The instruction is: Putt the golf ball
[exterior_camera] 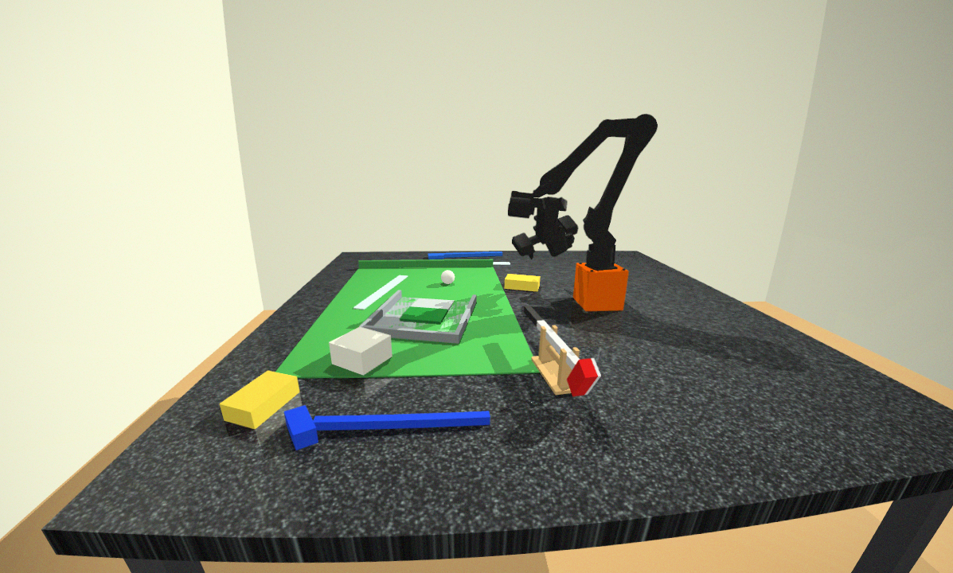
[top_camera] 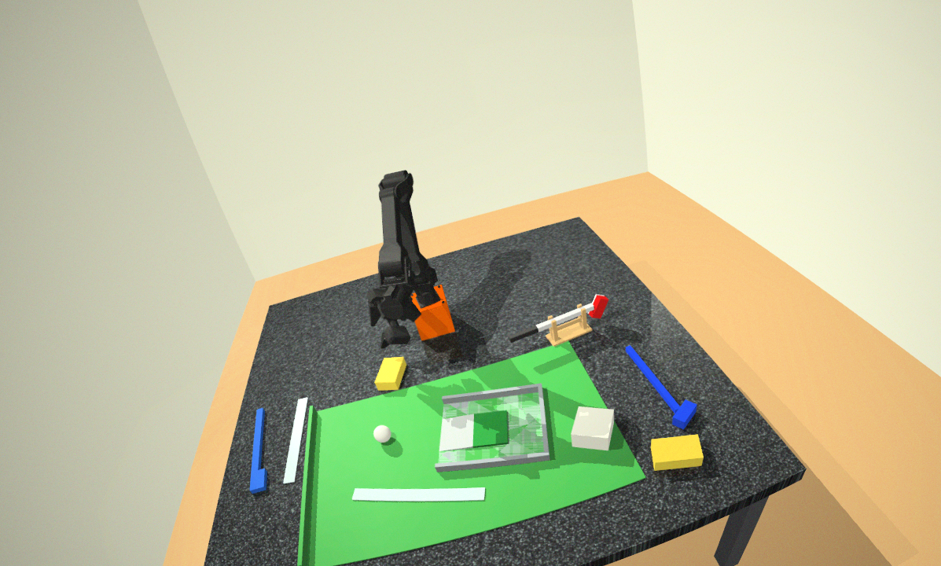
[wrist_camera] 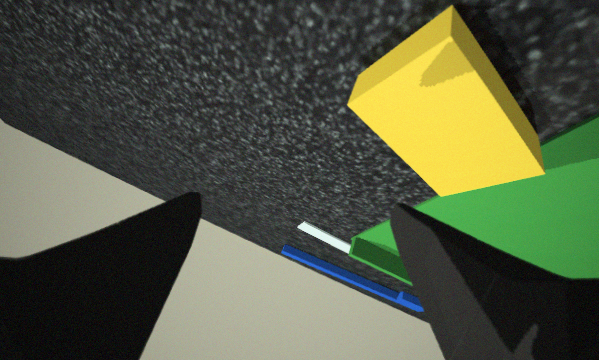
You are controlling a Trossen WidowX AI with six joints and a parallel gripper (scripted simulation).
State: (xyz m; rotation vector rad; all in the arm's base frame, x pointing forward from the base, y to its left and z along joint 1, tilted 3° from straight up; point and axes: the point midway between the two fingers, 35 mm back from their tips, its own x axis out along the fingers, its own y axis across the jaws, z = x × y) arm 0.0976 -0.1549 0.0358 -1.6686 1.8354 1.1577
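Right now the red putter is 480 mm to the left of my gripper tip, 170 mm ahead of it and 50 mm below it. The rest, counted from my gripper tip: white golf ball 280 mm ahead, 80 mm below, 70 mm to the right; white block 510 mm ahead, 370 mm to the left, 80 mm below; wooden stand 490 mm to the left, 170 mm ahead, 70 mm below.
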